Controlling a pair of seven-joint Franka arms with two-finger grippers.
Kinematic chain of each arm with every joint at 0, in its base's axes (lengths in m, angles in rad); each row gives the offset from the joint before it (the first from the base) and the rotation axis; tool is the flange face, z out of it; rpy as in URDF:
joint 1: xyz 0 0 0.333 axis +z
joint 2: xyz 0 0 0 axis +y
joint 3: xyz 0 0 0.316 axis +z
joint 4: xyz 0.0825 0 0 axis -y
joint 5: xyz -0.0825 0 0.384 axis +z
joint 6: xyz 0 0 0 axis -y
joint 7: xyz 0.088 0 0 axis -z
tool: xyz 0 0 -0.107 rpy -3.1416 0 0
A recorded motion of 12 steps. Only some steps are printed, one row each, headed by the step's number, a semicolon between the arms.
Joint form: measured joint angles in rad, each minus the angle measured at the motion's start. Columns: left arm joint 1, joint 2, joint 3, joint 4, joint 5, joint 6, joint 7; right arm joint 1, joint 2, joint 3, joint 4, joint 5, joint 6, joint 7.
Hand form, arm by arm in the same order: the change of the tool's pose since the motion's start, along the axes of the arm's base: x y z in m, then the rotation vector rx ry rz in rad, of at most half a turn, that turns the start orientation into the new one. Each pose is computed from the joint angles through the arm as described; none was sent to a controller.
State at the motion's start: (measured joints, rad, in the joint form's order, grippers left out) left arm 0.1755 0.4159 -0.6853 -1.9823 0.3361 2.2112 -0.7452; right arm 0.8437 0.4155 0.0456 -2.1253 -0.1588 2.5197 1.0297
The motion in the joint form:
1: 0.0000 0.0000 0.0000 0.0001 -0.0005 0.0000 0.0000; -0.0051 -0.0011 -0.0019 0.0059 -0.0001 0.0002 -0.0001
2: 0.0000 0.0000 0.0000 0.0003 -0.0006 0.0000 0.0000; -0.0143 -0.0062 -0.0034 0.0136 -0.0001 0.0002 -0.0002
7: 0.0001 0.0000 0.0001 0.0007 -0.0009 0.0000 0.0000; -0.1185 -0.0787 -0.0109 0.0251 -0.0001 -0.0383 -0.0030
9: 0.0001 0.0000 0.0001 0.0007 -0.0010 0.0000 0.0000; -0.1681 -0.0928 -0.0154 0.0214 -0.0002 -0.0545 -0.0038
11: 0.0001 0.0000 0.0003 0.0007 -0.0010 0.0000 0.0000; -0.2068 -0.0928 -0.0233 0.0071 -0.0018 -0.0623 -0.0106
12: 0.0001 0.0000 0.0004 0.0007 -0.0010 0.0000 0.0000; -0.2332 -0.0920 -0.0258 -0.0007 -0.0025 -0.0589 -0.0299
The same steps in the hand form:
1: 0.0000 0.0000 0.0000 -0.0003 0.0002 0.0004; 0.0047 -0.0007 0.0028 0.0050 -0.0052 -0.0067
2: 0.0001 0.0000 0.0001 -0.0005 0.0000 0.0005; 0.0117 -0.0021 0.0086 0.0143 -0.0140 -0.0174
7: 0.0003 0.0000 0.0003 -0.0008 -0.0002 0.0010; 0.0646 -0.0424 0.0519 0.0399 -0.0533 -0.1290
9: 0.0003 0.0000 0.0003 -0.0008 -0.0001 0.0010; 0.0846 -0.0674 0.0571 0.0316 -0.0532 -0.1833
11: 0.0003 0.0001 0.0002 -0.0008 -0.0001 0.0012; 0.0973 -0.0921 0.0506 0.0113 -0.0409 -0.2218
12: 0.0003 0.0002 0.0002 -0.0007 -0.0001 0.0013; 0.1053 -0.1068 0.0474 0.0054 -0.0366 -0.2304

